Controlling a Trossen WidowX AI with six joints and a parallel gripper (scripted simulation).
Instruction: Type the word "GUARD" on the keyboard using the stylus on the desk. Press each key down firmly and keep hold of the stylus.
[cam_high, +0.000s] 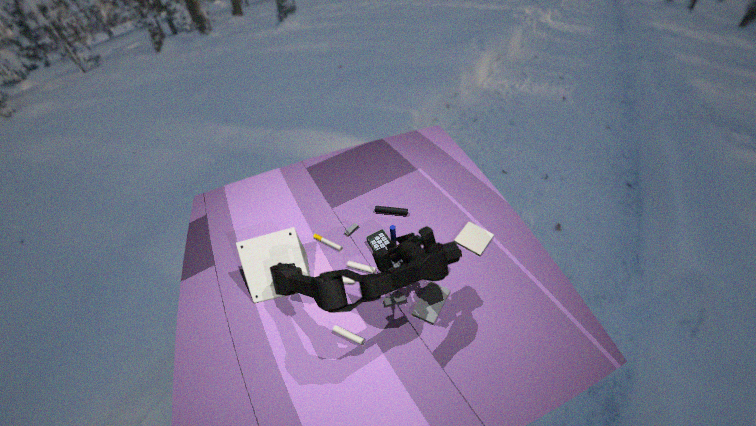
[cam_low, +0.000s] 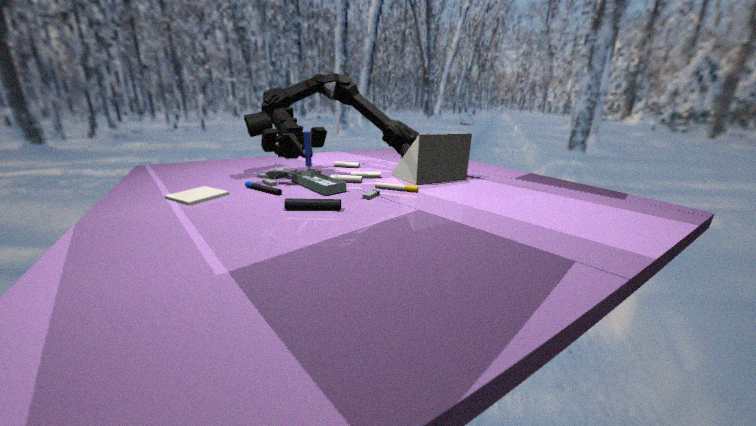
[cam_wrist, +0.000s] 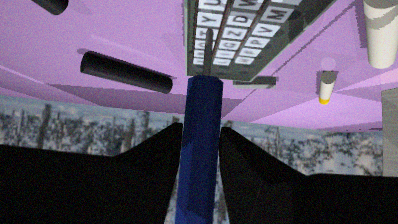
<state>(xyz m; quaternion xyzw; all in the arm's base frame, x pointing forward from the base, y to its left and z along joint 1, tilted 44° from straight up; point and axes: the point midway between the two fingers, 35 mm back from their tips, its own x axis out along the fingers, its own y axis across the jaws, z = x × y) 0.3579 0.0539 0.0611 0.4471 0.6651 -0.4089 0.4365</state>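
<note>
The grey block lies 3 cm behind my gripper tip, 16 cm to the right of it and 8 cm below it. The rest, counted from my gripper tip: grey plate: 7 cm ahead, 20 cm to the right, 8 cm below; then blue-tipped pen: 14 cm ahead, 2 cm to the right, 8 cm below; then black stylus: 3 cm ahead, 19 cm to the left, 7 cm below.
</note>
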